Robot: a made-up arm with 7 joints.
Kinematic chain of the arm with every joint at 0, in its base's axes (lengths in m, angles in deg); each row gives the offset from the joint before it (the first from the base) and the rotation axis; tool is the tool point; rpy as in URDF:
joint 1: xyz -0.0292 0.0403 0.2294 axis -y
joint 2: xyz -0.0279 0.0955 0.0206 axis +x
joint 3: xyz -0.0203 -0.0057 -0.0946 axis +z
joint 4: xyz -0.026 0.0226 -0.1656 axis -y
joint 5: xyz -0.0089 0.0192 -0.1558 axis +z
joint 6: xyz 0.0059 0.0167 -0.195 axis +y
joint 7: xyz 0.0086 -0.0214 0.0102 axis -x
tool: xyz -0.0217 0.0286 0.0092 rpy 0 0 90
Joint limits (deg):
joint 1: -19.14..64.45
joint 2: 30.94..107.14
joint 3: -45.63..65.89
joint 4: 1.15..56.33
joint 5: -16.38..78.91
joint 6: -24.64..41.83
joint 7: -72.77..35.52
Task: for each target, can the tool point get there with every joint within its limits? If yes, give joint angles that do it. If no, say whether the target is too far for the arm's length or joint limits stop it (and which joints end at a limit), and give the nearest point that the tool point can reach.
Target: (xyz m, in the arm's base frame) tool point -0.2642 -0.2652 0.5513
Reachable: no: joint limits stop it (at a limit: joint 2, joint 3, joint 4, joint 6, joint 7) | nearest point -0.2461 0.4696 0.5265 | short by 0.735 m
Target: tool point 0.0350 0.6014 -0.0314
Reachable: yes | joints -4.14 51.94 11.55 36.65 64.60 7.89 -14.29
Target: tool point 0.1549 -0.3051 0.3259
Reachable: no: joint limits stop it (at a limit: joint 1, joint 2, joint 3, joint 4, joint 6, joint 7) | nearest point 0.4128 0.2206 0.1786 | short by 0.604 m
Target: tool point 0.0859 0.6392 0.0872
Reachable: yes | joints 7.90 58.43 20.82 41.95 39.23 17.02 1.53
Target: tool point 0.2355 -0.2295 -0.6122
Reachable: no: too far | nearest point 0.1212 0.2505 -0.2487 | short by 0.613 m
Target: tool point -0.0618 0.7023 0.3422
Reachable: yes | joints 54.45 86.70 19.01 34.06 13.14 -15.60 25.29
